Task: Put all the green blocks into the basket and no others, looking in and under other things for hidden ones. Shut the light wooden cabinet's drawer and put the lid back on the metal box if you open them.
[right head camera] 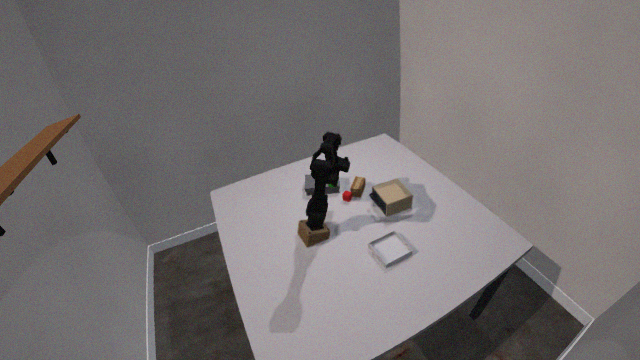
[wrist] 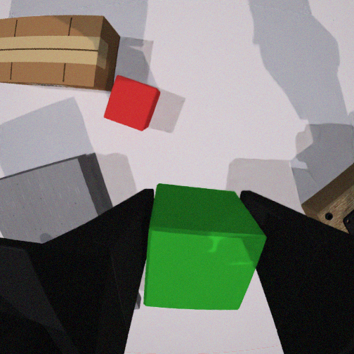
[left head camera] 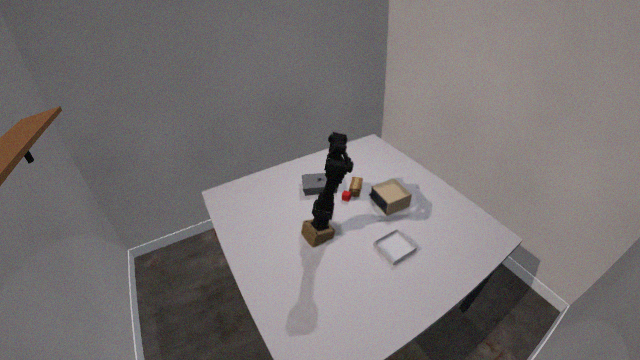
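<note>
My gripper (wrist: 197, 199) is shut on a green block (wrist: 200, 265) (right head camera: 331, 185) and holds it above the table; the arm hides both in the left head view. A red block (left head camera: 346, 196) (right head camera: 347, 196) (wrist: 131, 103) lies on the table beside a brown wooden thing. The grey metal box (left head camera: 312, 185) (right head camera: 310, 185) (wrist: 42, 200) has its knobbed lid on and is partly behind the arm. The light wooden cabinet (left head camera: 393, 192) (right head camera: 394, 192) stands to the right, its dark front facing left; its drawer's state is unclear. The shallow square basket (left head camera: 405, 255) (right head camera: 399, 258) shows no block inside.
The brown wooden thing (left head camera: 356, 186) (right head camera: 358, 186) (wrist: 55, 52), with a lighter stripe, lies between the metal box and the cabinet. The arm's wooden base (left head camera: 317, 233) (right head camera: 313, 233) (wrist: 335, 200) stands left of the basket. The white table (left head camera: 350, 300) (right head camera: 345, 300) meets the walls' corner region at its far end.
</note>
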